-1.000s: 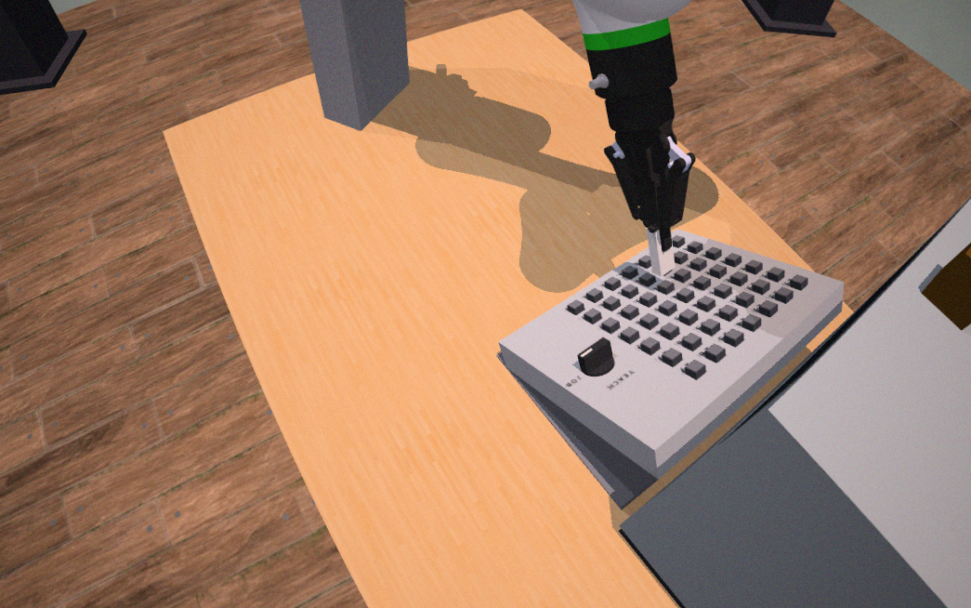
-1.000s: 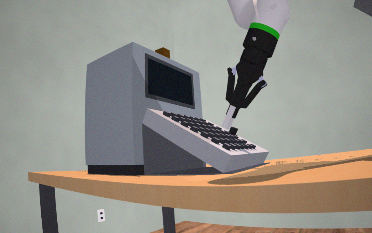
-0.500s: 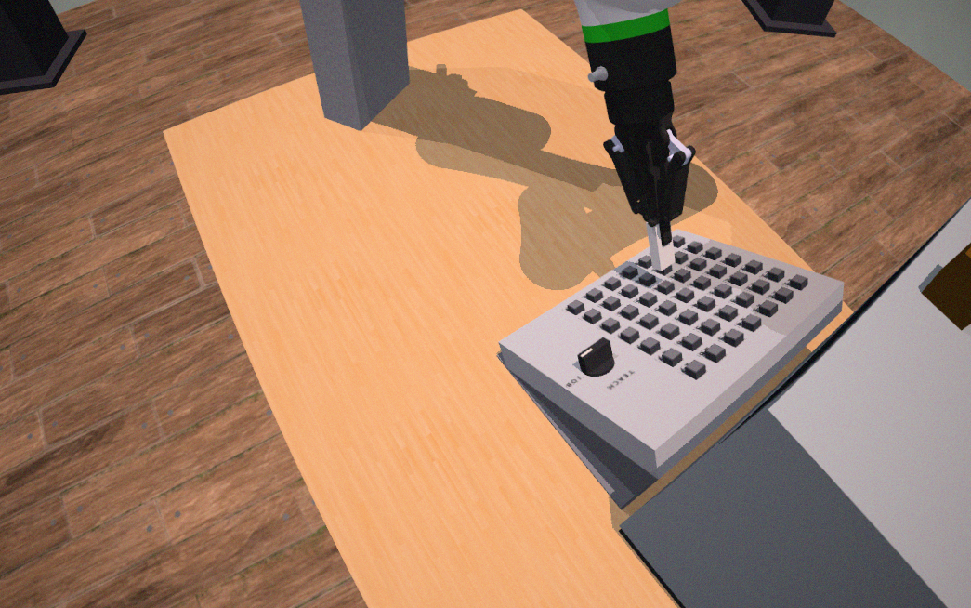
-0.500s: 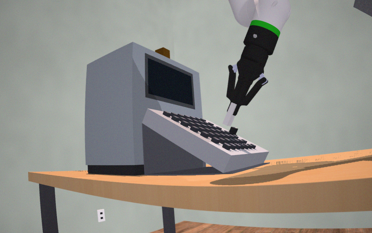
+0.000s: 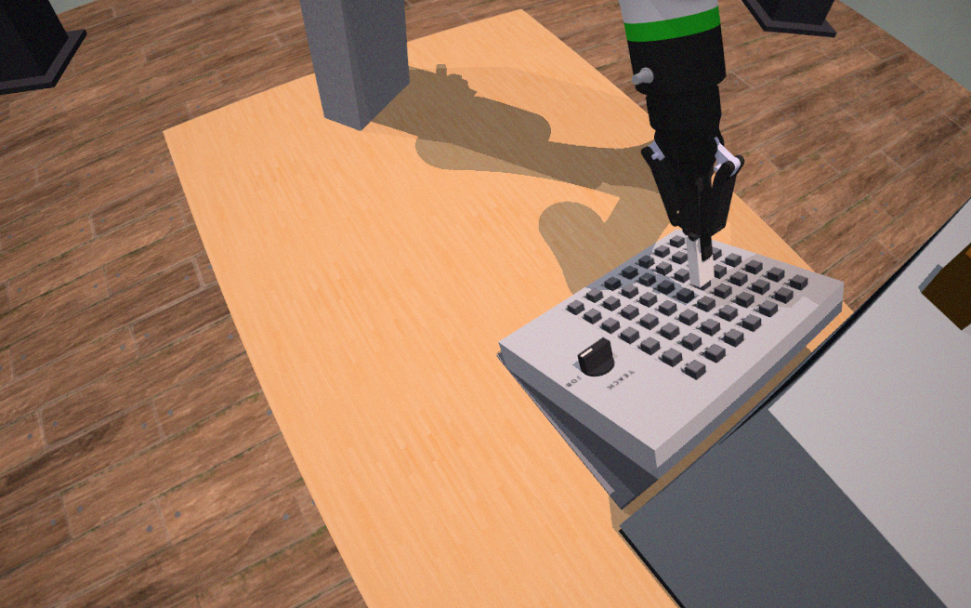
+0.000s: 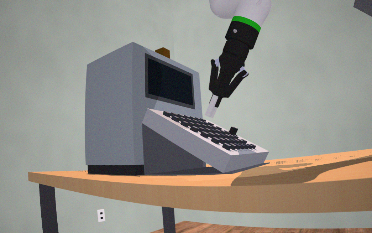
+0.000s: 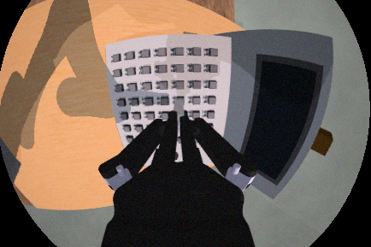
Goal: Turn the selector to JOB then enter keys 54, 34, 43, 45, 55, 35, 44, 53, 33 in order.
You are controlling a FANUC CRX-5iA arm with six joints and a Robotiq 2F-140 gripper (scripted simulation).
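Now: the key 7 cm below my hand, 3 cm to the left of it and 1 cm behind it. Also, from my hand: black selector knob: 14 cm to the right, 9 cm ahead, 6 cm below; then grey keypad panel: 11 cm below, 5 cm ahead, 2 cm to the right.
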